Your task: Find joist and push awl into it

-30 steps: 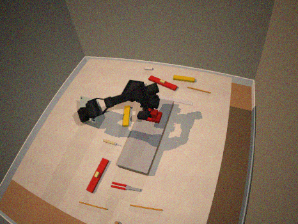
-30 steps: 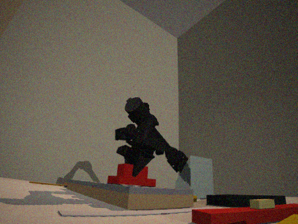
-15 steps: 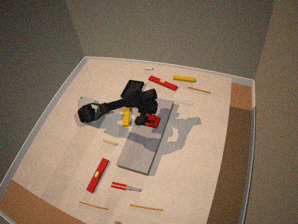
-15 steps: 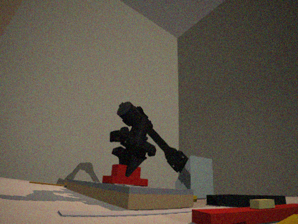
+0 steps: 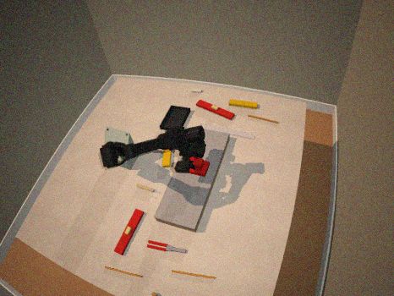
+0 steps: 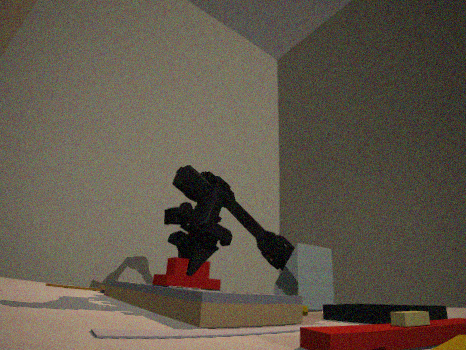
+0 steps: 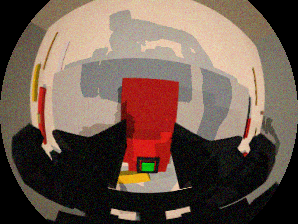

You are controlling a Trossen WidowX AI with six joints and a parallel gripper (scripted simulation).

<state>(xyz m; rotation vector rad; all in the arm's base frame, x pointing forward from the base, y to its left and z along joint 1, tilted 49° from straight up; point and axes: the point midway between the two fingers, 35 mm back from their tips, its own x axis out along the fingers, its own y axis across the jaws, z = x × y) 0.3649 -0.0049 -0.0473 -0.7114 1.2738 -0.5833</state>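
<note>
My gripper tip is now 23 cm past the black tray, 30 cm to the right of it and 5 cm above it. From my gripper tip the other things lie so: stud finder (2 cm behind, 2 cm above); awl (18 cm behind, 15 cm to the right, 6 cm below).
</note>
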